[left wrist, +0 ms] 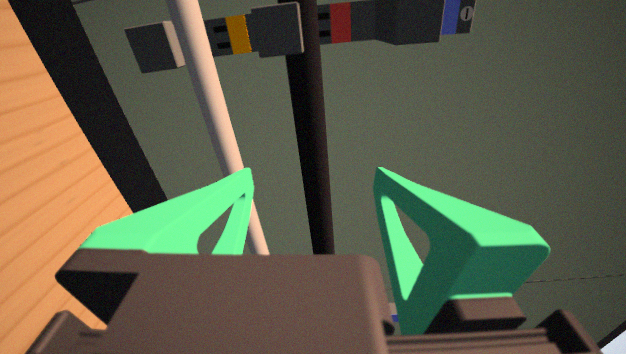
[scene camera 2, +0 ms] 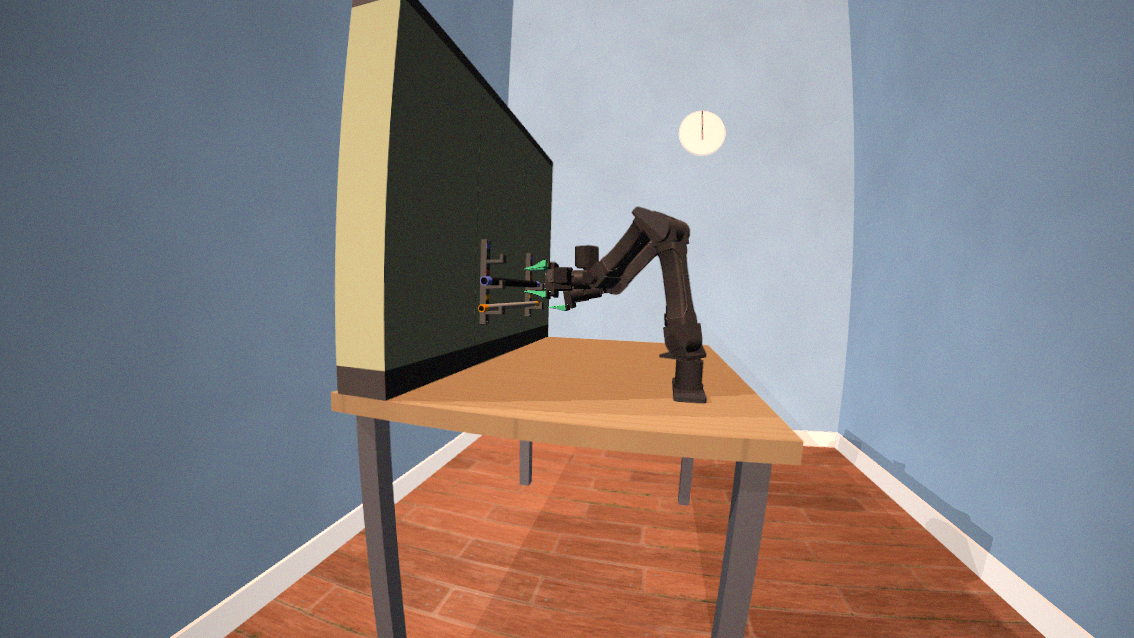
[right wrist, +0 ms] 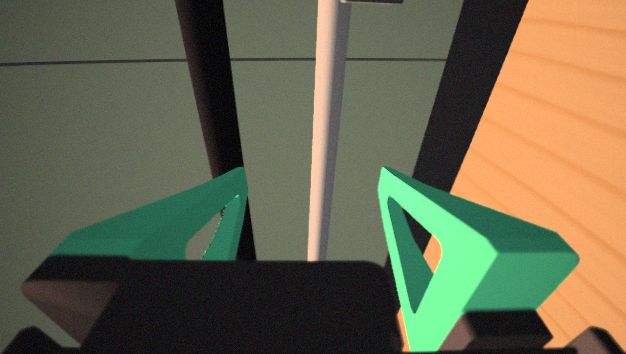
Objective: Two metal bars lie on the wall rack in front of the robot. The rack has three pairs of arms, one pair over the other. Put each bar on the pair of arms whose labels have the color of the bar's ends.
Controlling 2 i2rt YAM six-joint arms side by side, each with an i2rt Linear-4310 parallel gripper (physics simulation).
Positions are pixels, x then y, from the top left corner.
Labels:
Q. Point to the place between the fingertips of my right gripper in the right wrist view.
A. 313,177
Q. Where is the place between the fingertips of my left gripper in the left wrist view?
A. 313,177

